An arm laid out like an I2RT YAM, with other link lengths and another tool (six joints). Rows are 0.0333 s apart.
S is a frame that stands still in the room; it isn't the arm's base.
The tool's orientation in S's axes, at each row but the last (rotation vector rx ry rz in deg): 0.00 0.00 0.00; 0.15 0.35 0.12; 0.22 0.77 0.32; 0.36 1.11 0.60; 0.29 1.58 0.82; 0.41 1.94 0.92; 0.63 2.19 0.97; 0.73 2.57 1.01; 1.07 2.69 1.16; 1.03 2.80 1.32; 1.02 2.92 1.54; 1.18 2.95 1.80
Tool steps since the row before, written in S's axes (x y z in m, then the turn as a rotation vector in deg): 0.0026 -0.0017 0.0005 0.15 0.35 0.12; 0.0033 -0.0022 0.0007 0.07 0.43 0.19; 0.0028 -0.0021 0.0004 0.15 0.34 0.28; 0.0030 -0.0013 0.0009 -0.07 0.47 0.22; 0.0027 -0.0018 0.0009 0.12 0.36 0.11; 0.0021 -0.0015 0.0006 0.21 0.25 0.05; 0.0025 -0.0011 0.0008 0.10 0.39 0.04; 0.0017 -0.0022 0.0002 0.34 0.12 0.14; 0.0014 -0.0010 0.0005 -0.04 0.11 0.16; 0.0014 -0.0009 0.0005 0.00 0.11 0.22; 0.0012 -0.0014 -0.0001 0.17 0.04 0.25; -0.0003 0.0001 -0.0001 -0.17 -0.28 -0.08
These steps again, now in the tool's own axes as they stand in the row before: 0.0026 -0.0017 0.0005 0.15 0.35 0.12; 0.0033 -0.0022 0.0007 0.07 0.43 0.19; 0.0028 -0.0021 0.0004 0.15 0.34 0.28; 0.0030 -0.0013 0.0010 -0.07 0.47 0.22; 0.0026 -0.0018 0.0010 0.12 0.36 0.11; 0.0021 -0.0015 0.0007 0.21 0.25 0.06; 0.0024 -0.0011 0.0009 0.11 0.39 0.04; 0.0016 -0.0022 0.0003 0.34 0.12 0.15; 0.0014 -0.0010 0.0006 -0.05 0.11 0.16; 0.0014 -0.0009 0.0006 -0.01 0.11 0.22; 0.0012 -0.0014 0.0000 0.16 0.04 0.26; -0.0003 0.0001 -0.0001 -0.17 -0.28 -0.08
